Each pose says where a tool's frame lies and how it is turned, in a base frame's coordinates. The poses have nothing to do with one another.
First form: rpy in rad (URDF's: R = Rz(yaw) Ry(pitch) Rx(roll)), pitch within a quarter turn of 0, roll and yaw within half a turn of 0; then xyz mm.
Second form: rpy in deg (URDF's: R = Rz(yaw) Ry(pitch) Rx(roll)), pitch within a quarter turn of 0, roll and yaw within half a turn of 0; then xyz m. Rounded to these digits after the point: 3 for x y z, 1 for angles.
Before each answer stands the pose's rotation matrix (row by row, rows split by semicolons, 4 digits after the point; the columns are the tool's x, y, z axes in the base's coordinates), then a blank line. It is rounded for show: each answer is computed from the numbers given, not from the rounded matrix.
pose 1, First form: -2.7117, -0.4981, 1.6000, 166, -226, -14
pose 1, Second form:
-0.0257 0.9028 -0.4293; 0.8781 0.2256 0.4219; 0.4778 -0.3661 -0.7986

-155.4, -28.5, 91.7, 0.166, -0.226, -0.014
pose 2, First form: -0.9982, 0.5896, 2.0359, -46, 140, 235
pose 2, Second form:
-0.3728 -0.2747 -0.8863; 0.7429 -0.6607 -0.1077; -0.5560 -0.6986 0.4503

-57.2, 33.8, 116.6, -0.046, 0.140, 0.235
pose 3, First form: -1.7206, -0.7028, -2.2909, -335, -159, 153
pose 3, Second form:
-0.5032 -0.5337 0.6797; -0.5736 -0.3820 -0.7246; 0.6464 -0.7545 -0.1139

-98.6, -40.3, -131.3, -0.335, -0.159, 0.153
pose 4, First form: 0.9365, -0.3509, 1.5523, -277, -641, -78
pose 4, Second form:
0.0174 -0.5976 0.8016; 0.9389 -0.2659 -0.2186; 0.3437 0.7564 0.5565

53.7, -20.1, 88.9, -0.277, -0.641, -0.078
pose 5, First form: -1.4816, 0.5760, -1.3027, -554, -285, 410
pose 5, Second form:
0.2222 -0.0578 0.9733; -0.8087 0.5467 0.2171; -0.5447 -0.8353 0.0747

-84.9, 33.0, -74.6, -0.554, -0.285, 0.410
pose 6, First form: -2.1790, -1.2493, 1.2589, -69, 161, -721
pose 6, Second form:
0.0970 0.7828 -0.6147; 0.3007 0.5657 0.7678; 0.9488 -0.2593 -0.1806

-124.8, -71.6, 72.1, -0.069, 0.161, -0.721
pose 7, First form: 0.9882, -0.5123, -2.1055, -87, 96, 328
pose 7, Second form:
-0.4442 0.6820 -0.5810; -0.7500 0.0718 0.6576; 0.4902 0.7278 0.4796

56.6, -29.4, -120.6, -0.087, 0.096, 0.328
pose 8, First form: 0.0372, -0.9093, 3.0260, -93, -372, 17
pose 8, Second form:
-0.6102 -0.0861 0.7876; 0.0709 -0.9960 -0.0540; 0.7891 0.0228 0.6139

2.1, -52.1, 173.4, -0.093, -0.372, 0.017
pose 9, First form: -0.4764, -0.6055, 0.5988, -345, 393, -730
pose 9, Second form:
0.6792 -0.2853 -0.6763; 0.4634 0.8812 0.0937; 0.5692 -0.3771 0.7307

-27.3, -34.7, 34.3, -0.345, 0.393, -0.730
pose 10, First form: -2.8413, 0.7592, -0.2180, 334, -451, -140
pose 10, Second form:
0.7082 -0.4054 -0.5780; -0.1569 -0.8886 0.4310; -0.6883 -0.2146 -0.6929

-162.8, 43.5, -12.5, 0.334, -0.451, -0.140
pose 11, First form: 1.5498, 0.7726, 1.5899, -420, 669, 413
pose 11, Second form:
-0.0137 -0.0343 0.9993; 0.7160 0.6973 0.0337; -0.6980 0.7159 0.0150

88.8, 44.3, 91.1, -0.420, 0.669, 0.413
